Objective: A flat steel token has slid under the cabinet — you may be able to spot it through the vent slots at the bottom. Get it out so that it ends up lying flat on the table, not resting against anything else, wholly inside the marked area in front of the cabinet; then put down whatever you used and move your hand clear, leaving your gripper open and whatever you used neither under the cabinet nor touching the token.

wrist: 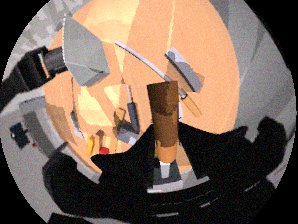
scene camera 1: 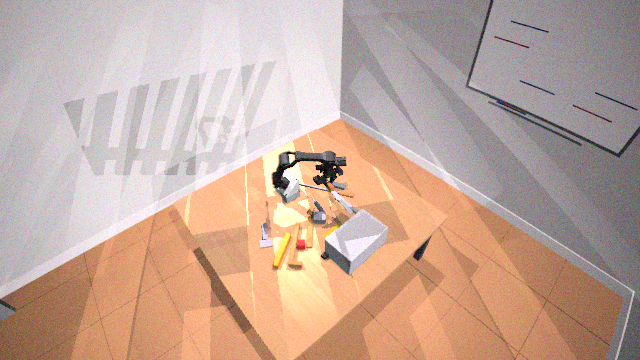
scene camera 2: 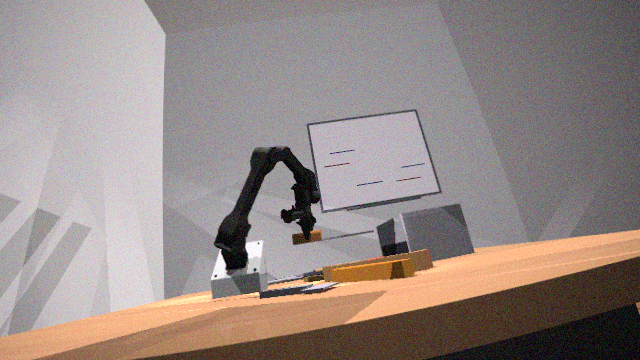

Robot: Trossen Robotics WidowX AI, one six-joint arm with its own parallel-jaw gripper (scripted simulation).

In view: my gripper (scene camera 2: 308, 240), an orange bar (scene camera 2: 399, 269), a wooden t-shaped stick (scene camera 2: 421, 259) and a grey cabinet (scene camera 2: 443, 230).
My gripper is seen too in the wrist view (wrist: 163, 124). The grey cabinet shows as well in scene camera 1 (scene camera 1: 361, 236).
